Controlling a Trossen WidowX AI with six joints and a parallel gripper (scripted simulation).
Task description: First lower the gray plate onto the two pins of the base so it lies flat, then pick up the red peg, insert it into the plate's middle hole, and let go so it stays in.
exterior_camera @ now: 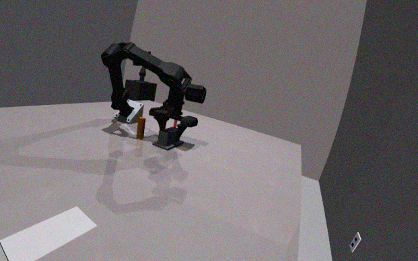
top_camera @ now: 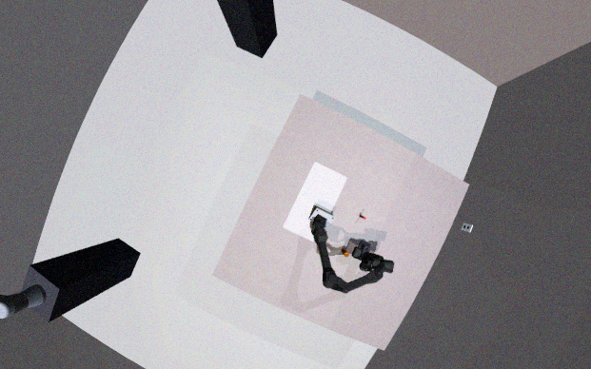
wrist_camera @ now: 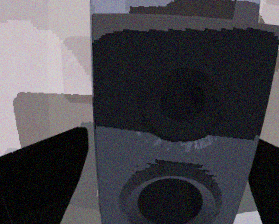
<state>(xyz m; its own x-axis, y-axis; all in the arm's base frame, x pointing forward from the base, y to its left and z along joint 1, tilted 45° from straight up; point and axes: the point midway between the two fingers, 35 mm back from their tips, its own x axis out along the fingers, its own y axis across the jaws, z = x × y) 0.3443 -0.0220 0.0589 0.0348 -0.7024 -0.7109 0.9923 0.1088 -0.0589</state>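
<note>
Right now my gripper tip is 20 mm below the gray plate. Round my gripper tip: orange cylinder: 110 mm behind, 50 mm to the right, 20 mm above; then red peg: 120 mm behind, 190 mm to the left, 20 mm above; then base: 20 mm below.
</note>
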